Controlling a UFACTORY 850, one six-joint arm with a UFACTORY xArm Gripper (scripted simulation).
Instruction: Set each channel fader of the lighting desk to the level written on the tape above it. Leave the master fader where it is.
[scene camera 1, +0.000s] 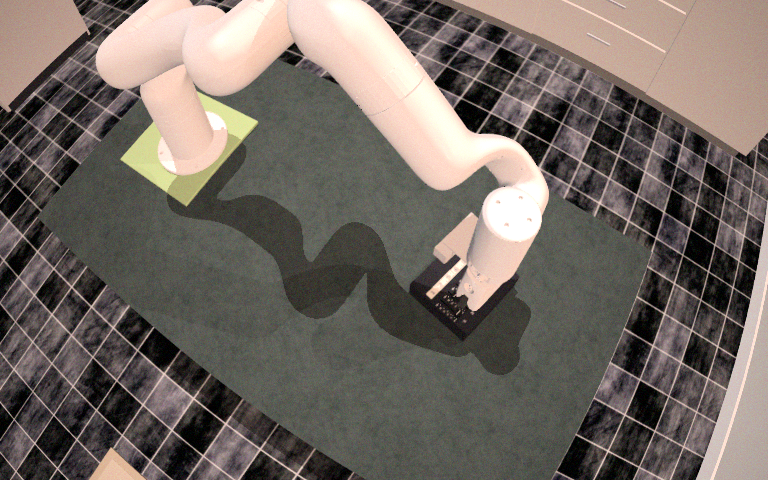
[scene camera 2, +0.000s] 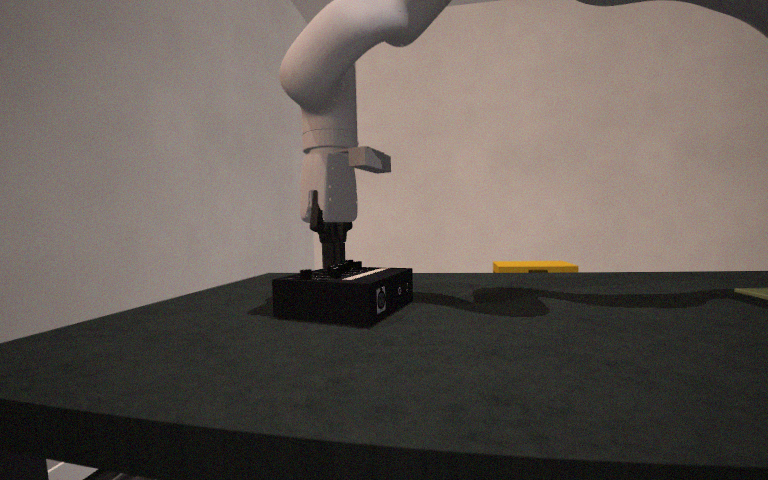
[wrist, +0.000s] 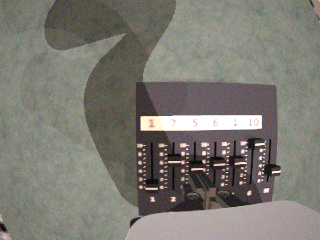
Observation:
I see my gripper (scene camera 2: 334, 268).
My gripper also shows in scene camera 1 (scene camera 1: 473, 298) and in the wrist view (wrist: 194, 185).

